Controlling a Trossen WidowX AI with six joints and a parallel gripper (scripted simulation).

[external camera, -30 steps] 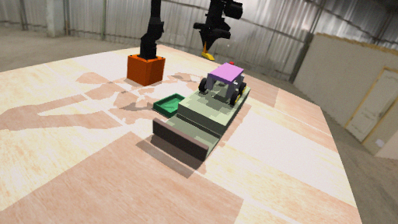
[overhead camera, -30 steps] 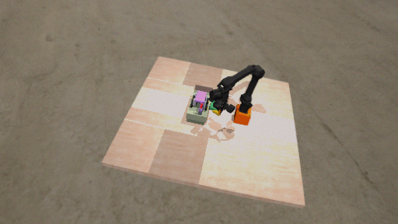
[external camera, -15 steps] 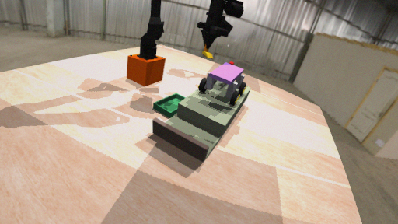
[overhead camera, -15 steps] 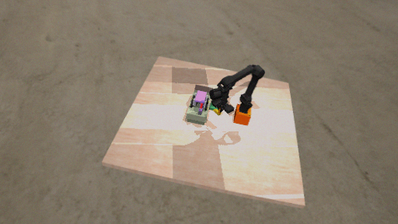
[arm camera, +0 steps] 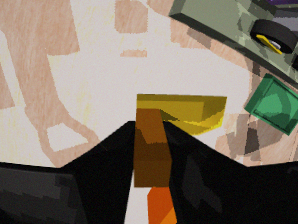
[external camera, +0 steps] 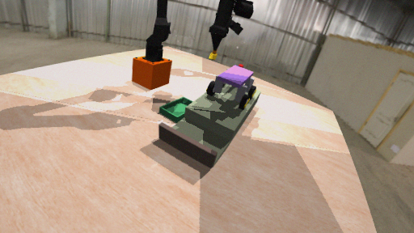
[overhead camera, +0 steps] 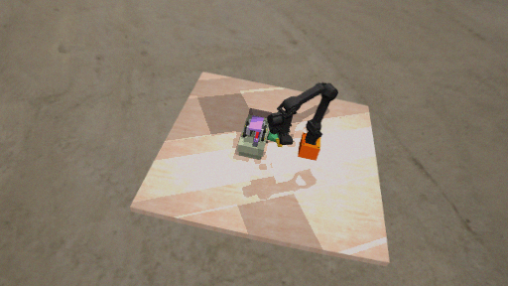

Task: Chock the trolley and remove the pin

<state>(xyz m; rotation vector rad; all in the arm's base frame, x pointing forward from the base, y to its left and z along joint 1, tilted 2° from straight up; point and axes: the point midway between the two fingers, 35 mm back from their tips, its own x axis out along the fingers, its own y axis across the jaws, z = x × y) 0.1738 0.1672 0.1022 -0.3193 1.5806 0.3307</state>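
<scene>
Right now the yellow chock is 20 mm to the right of my gripper tip, 10 mm below it and 10 mm ahead of it. From my gripper tip the other things lie so: stop pin: 140 mm ahead, 50 mm below, 30 mm to the right; then dark raised lip: 380 mm to the right, 190 mm ahead, 140 mm below; then trolley: 170 mm ahead, 130 mm to the right, 60 mm below.
</scene>
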